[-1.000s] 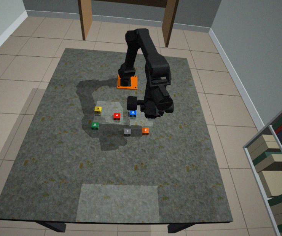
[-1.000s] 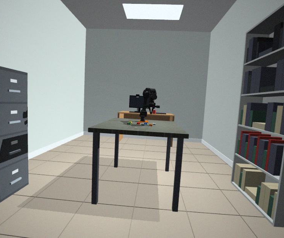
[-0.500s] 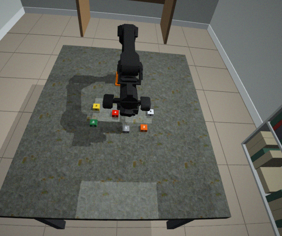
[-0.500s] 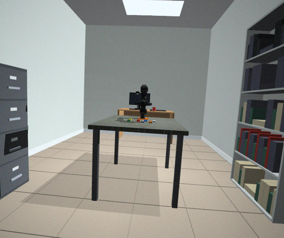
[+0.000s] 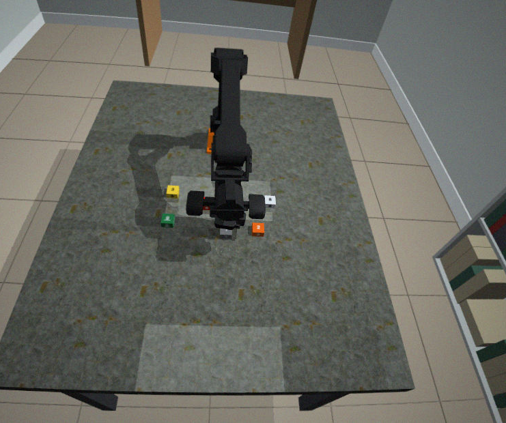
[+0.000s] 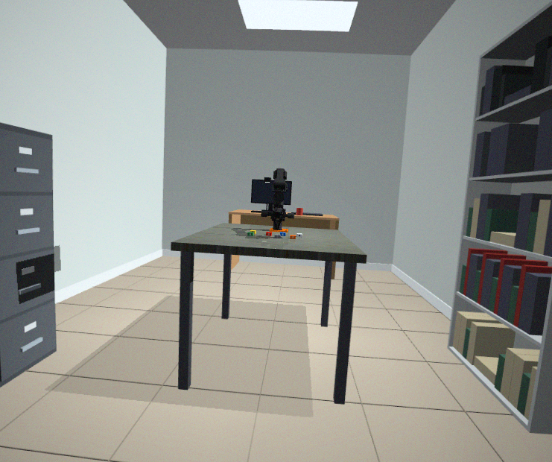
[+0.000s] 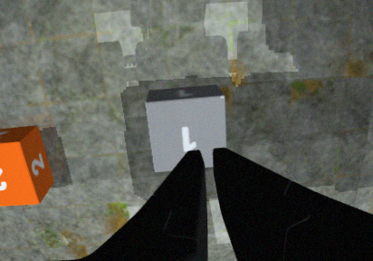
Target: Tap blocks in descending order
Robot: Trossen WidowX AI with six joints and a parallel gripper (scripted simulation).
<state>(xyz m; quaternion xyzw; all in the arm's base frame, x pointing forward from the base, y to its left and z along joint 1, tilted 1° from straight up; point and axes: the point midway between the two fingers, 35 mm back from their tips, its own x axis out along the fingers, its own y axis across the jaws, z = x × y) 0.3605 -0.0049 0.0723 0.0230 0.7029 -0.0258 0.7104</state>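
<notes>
My gripper tip is 3 cm above the grey block. The rest, counted from my gripper tip: blue block 12 cm behind, 4 cm to the left, 3 cm below; red block 10 cm behind, 5 cm to the right, 3 cm below; orange block 9 cm to the left, 3 cm below, 1 cm behind.
</notes>
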